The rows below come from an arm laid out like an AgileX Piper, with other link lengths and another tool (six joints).
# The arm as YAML. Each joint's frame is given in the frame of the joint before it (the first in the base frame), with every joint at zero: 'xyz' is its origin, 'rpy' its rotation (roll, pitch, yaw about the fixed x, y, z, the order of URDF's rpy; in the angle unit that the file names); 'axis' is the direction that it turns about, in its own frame. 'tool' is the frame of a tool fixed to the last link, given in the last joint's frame.
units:
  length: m
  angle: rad
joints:
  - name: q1
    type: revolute
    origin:
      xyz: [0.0, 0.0, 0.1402]
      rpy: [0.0, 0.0, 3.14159]
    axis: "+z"
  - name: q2
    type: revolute
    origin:
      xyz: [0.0, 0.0, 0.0]
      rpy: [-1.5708, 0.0, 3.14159]
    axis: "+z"
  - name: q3
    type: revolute
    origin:
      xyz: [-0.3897, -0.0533, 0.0]
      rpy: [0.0, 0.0, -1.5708]
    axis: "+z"
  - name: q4
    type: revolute
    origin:
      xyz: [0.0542, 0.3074, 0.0]
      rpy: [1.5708, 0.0, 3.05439]
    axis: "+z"
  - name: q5
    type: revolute
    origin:
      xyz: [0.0, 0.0, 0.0]
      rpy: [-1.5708, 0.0, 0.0]
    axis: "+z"
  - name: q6
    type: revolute
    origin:
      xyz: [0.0, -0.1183, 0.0]
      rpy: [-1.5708, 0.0, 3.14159]
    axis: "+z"
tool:
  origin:
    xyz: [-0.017, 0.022, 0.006]
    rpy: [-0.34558, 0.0, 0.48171]
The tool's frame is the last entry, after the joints.
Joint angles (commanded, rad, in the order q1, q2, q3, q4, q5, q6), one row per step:
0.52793 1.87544 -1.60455 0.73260 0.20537 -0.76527
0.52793 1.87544 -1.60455 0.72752 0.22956 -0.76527
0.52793 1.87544 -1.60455 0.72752 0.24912 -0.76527
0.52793 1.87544 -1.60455 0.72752 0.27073 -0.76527
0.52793 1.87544 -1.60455 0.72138 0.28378 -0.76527
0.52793 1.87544 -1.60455 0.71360 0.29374 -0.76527
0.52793 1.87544 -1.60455 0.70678 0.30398 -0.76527
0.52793 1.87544 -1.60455 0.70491 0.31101 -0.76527
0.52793 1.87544 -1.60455 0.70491 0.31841 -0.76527
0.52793 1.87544 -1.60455 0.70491 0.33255 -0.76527
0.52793 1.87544 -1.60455 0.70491 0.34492 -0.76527
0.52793 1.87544 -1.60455 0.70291 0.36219 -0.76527
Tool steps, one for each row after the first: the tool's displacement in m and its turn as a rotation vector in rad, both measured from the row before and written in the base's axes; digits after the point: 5 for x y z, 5 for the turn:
-0.00173 0.00105 -0.00203 -0.01085 0.01454 0.01679
-0.00152 0.00094 -0.00165 -0.00531 0.01382 0.01279
-0.00172 0.00101 -0.00180 -0.00586 0.01526 0.01413
-0.00093 0.00037 -0.00108 -0.00877 0.00620 0.00962
-0.00065 0.00015 -0.00083 -0.00935 0.00323 0.00786
-0.00069 0.00018 -0.00086 -0.00865 0.00394 0.00781
-0.00054 0.00022 -0.00059 -0.00356 0.00412 0.00483
-0.00062 0.00030 -0.00061 -0.00208 0.00531 0.00471
-0.00119 0.00056 -0.00116 -0.00398 0.01015 0.00901
-0.00106 0.00048 -0.00101 -0.00348 0.00888 0.00788
-0.00145 0.00056 -0.00141 -0.00657 0.01141 0.01135

